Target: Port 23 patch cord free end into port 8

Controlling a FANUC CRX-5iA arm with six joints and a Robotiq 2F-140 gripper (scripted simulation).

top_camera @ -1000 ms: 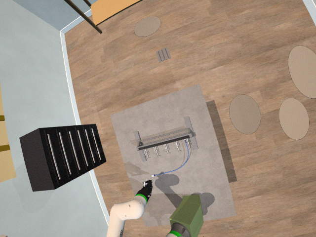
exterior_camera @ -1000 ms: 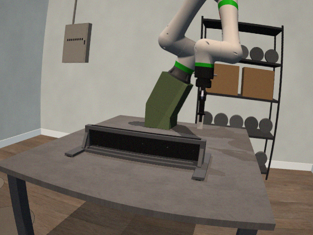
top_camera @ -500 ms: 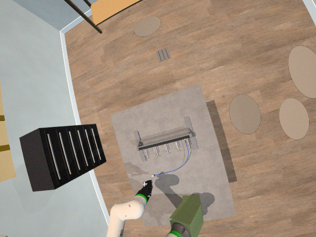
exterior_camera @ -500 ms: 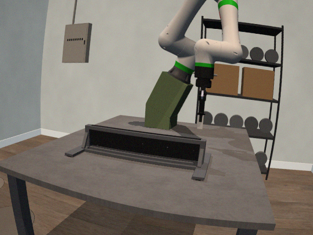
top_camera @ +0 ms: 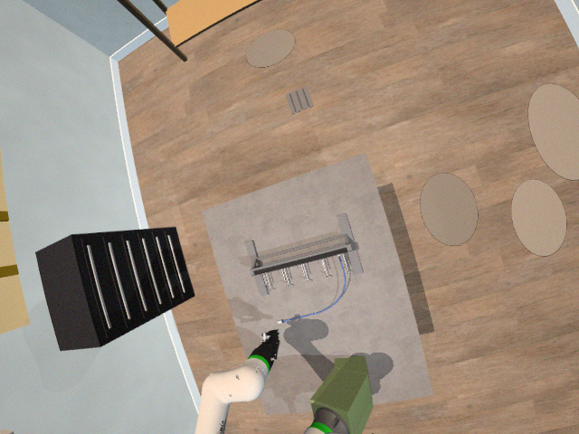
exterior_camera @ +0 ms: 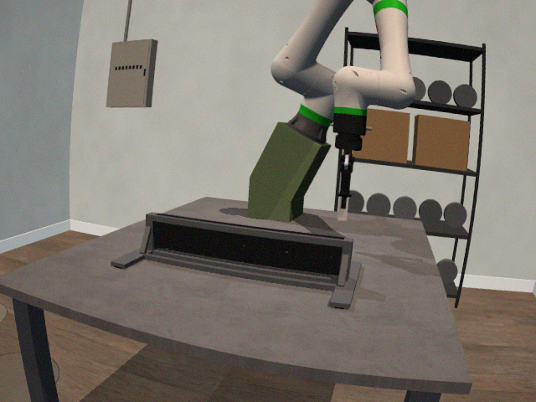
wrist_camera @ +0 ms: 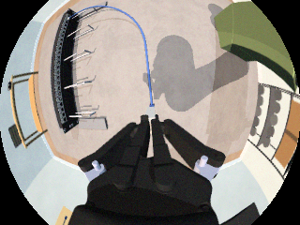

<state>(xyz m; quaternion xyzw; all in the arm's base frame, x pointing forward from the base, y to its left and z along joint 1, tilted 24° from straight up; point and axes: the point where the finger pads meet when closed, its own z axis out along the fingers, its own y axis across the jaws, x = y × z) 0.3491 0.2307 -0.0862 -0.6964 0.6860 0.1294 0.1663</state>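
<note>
Now: the plug 110 mm below my hand and 20 mm to the left of it.
</note>
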